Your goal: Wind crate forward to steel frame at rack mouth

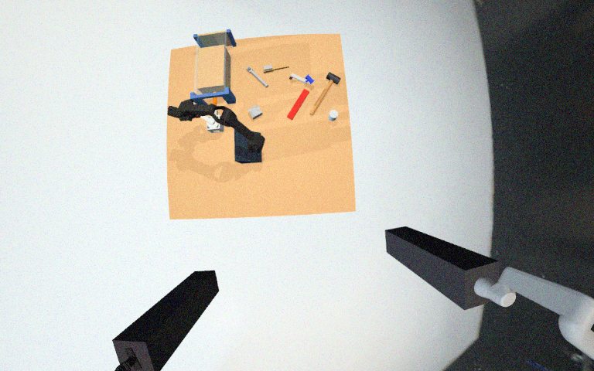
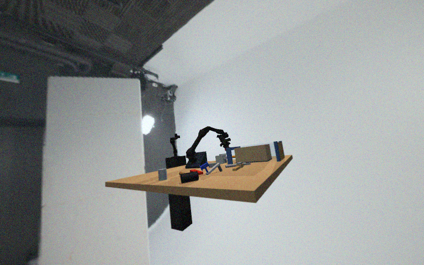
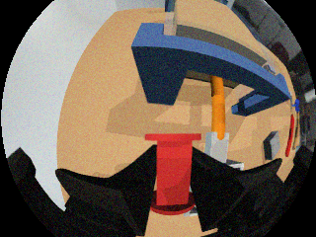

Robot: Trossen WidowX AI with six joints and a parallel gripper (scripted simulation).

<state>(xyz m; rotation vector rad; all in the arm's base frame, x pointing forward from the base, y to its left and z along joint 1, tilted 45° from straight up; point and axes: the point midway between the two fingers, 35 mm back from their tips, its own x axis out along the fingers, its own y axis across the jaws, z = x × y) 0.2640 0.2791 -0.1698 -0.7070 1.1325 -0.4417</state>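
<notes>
Right now my gripper tip is 40 mm past the winch handle, 30 mm to the left of it and 30 mm above it. The rest, counted from my gripper tip: winch (100 mm below, 90 mm to the right, 90 mm behind); then red knob (20 mm behind); then blue steel frame (90 mm to the right, 80 mm ahead, 30 mm below).
</notes>
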